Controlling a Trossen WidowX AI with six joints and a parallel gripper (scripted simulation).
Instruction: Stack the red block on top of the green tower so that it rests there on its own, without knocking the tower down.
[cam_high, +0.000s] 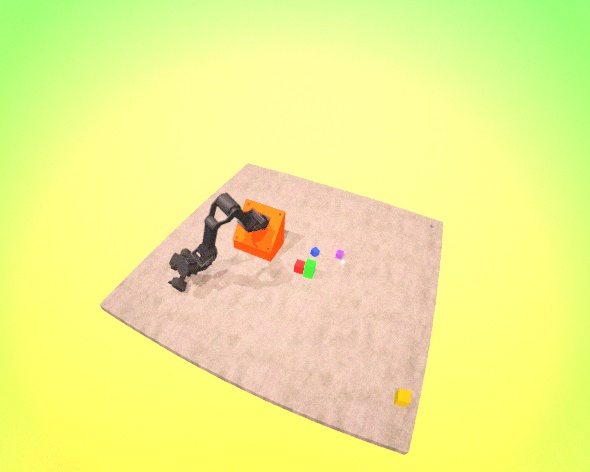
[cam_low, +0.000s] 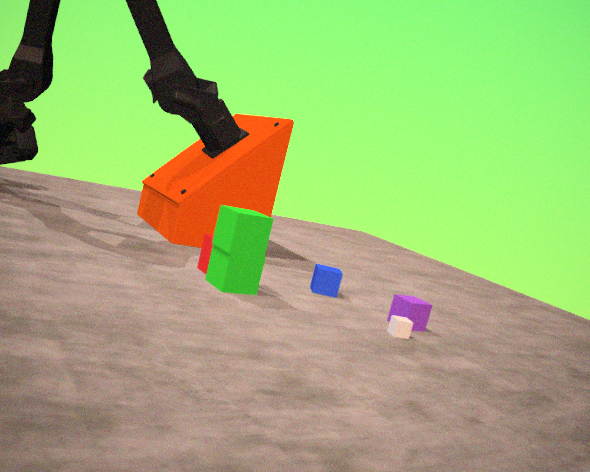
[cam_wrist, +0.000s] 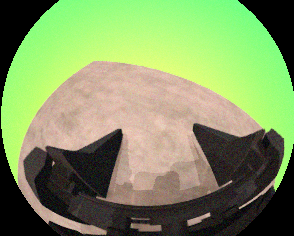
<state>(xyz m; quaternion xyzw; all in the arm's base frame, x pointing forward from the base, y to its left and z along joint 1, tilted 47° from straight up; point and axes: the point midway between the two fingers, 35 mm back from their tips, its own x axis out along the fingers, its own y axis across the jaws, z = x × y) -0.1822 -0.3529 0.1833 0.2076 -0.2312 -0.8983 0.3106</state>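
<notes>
My gripper tip is now 450 mm short of the red block, 340 mm to the right of it and 10 mm below it. The rest, counted from my gripper tip: purple cube: 570 mm ahead, 520 mm to the left; then small white cube: 600 mm ahead, 480 mm to the left, 10 mm below; then blue cube: 460 mm ahead, 470 mm to the left.
</notes>
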